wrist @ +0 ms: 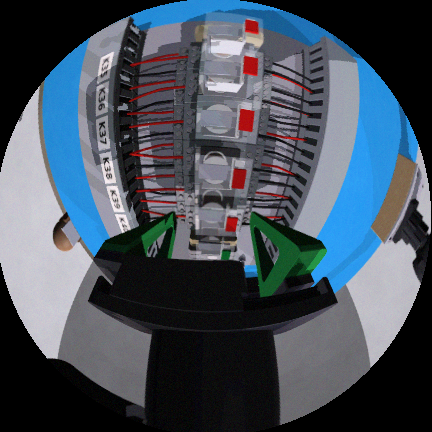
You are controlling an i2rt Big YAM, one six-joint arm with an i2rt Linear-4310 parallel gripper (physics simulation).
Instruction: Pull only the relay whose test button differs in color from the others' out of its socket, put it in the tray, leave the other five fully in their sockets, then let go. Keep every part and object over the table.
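Places are measured from the arm's base along level axes (x right, y ahead, z up), in metres.
Pixels of known places: gripper, fingertip midpoint: (212, 216); arm's base, origin of the base link: (404, 219).
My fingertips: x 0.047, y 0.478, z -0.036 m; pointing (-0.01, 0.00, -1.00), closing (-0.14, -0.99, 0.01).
Note:
Ahead of a thing's pixels: the offset from my fingertips to its middle. Level surfaces: height alone.
The relay with the green test button {dx -0.004, dy -0.001, dz +0.020 m} (226, 255) is at the near end of the row, low in the view, by label K40; its lower part is hidden behind the gripper's black body. The other relays, clear-cased with red buttons, stand in line beyond it: one {dx +0.052, dy -0.012, dz +0.020 m} (215, 167) near the middle, one {dx +0.080, dy -0.017, dz +0.020 m} (216, 120) farther on, and one {dx +0.024, dy -0.006, dz +0.020 m} (212, 212) next to the green-button relay. My gripper (212, 216) is open, with green fingers on either side of the row's near end and nothing between them. The tray cannot be made out.
Grey slotted wire ducts {dx +0.026, dy -0.106, dz -0.005 m} (342, 125) flank the row, with red and black wires running to the sockets. Labels K35 to K40 line the left duct. A blue surface {dz -0.028 m} (60, 135) lies around them. A brown block (395, 200) with black parts is at right, a brown rounded object (63, 239) at left.

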